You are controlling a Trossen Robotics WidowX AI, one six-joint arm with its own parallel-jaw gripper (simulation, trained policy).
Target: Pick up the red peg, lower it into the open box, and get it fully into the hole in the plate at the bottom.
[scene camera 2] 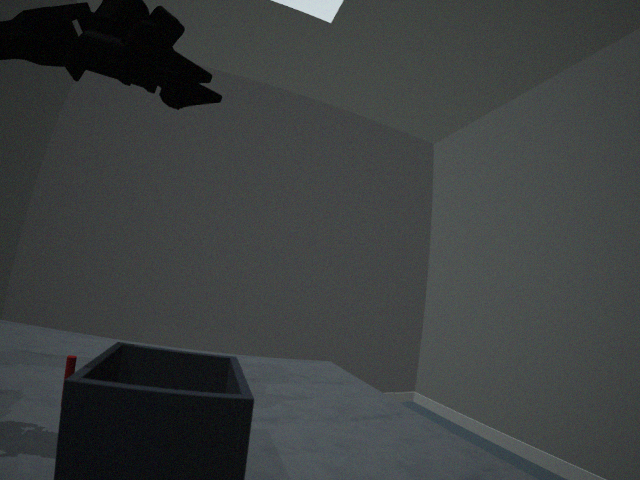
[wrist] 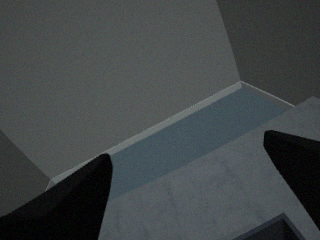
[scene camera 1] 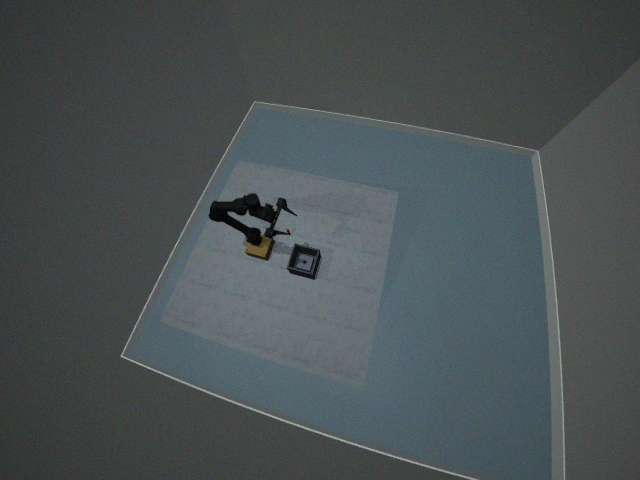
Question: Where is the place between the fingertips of the gripper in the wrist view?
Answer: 188, 149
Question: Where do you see a dark box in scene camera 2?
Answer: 132, 405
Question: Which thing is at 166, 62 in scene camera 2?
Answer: The gripper.
